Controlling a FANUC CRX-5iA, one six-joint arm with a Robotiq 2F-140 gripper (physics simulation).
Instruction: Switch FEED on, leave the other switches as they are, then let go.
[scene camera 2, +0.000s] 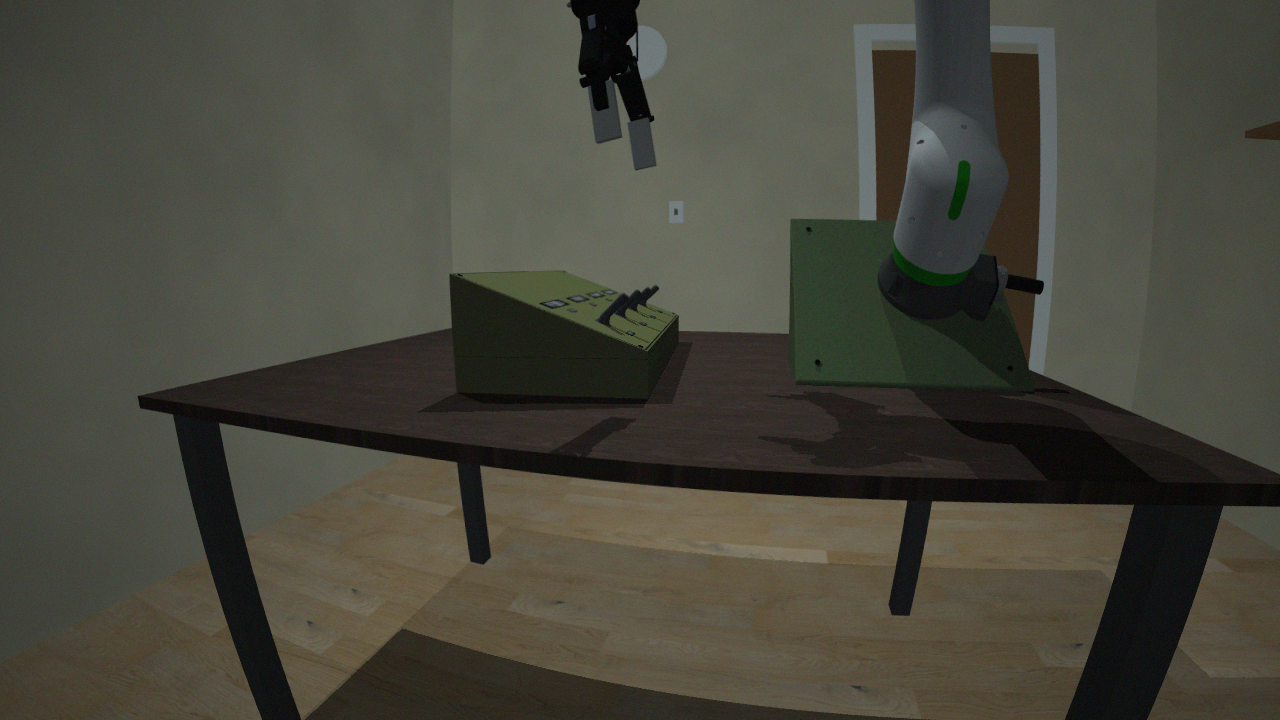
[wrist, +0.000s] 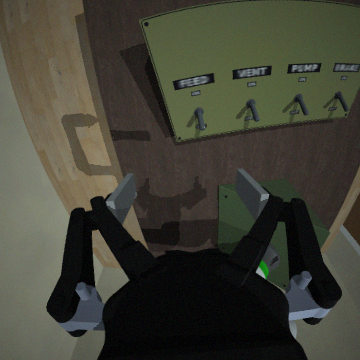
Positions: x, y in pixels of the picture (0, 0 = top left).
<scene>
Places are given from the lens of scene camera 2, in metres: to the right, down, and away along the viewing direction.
my gripper (scene camera 2: 629, 154): -0.01, -0.26, 0.61
olive switch box (scene camera 2: 542, 333): -0.12, -0.03, 0.63
</scene>
